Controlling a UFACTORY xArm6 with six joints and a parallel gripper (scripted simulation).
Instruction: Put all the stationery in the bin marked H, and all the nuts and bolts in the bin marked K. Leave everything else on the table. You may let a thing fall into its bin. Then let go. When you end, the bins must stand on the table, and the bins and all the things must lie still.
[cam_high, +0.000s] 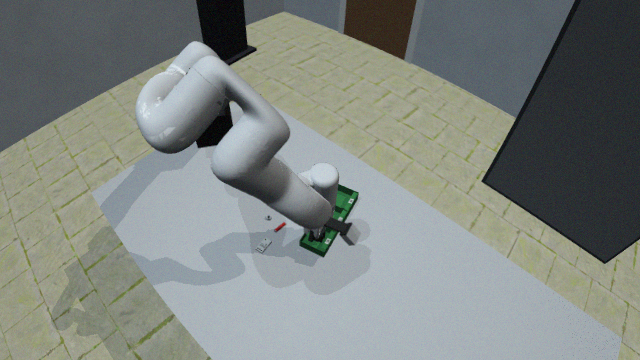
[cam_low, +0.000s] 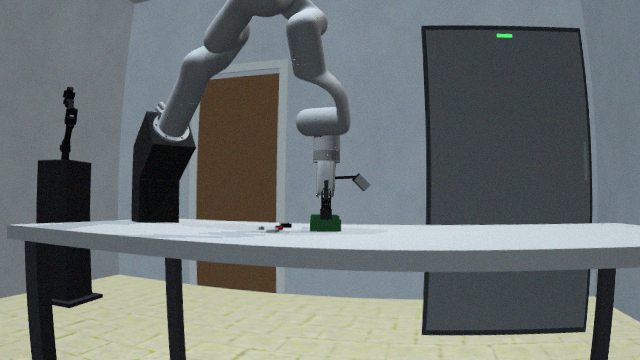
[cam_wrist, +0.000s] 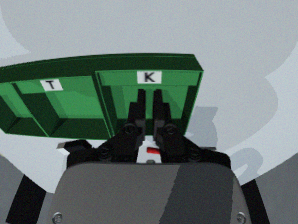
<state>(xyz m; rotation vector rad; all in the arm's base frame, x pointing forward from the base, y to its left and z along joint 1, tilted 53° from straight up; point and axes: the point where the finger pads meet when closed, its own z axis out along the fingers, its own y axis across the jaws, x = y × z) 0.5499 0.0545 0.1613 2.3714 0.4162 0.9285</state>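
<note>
My hand is 80 mm to the right of the green three-compartment bin, 20 mm above it and 10 mm past it. The rest, counted from my hand: black nut (150 mm behind, 50 mm to the left, 40 mm below); red stick (130 mm behind, 40 mm to the right, 40 mm below); white domino (120 mm to the right, 120 mm behind, 40 mm below).
</note>
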